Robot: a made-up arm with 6 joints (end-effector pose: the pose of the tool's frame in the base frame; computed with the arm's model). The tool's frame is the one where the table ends.
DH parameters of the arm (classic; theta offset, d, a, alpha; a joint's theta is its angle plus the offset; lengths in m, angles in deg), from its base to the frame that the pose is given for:
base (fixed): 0 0.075 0 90
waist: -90 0.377 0.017 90
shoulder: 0 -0.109 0.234 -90
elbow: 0 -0.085 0.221 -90
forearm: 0 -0.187 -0.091 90
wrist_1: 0 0.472 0.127 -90
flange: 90 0.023 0.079 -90
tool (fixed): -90 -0.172 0 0
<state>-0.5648 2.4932 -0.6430 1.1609 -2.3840 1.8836</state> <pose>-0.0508 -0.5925 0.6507 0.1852 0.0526 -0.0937 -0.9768</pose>
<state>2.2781 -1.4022 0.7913 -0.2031 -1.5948 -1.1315</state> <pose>0.5739 0.1143 0.3107 0.5692 -0.2753 -0.7422 0.2221</pose>
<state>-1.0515 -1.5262 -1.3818 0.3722 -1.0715 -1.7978</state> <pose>-0.6736 -0.3939 0.1631 0.3336 0.5815 0.1290 0.7307</pose>
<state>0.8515 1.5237 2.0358 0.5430 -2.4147 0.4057</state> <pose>0.0570 -0.8855 0.5884 0.7666 -0.5715 -0.0421 -0.2898</pose>
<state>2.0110 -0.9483 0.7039 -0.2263 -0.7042 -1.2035</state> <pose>0.7352 -0.1906 0.4033 0.5764 -0.0843 -0.7885 -0.1974</pose>
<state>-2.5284 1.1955 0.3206 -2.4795 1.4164 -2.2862</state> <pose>-0.3793 -0.2955 0.6616 0.1950 0.2576 -0.9335 0.1553</pose>
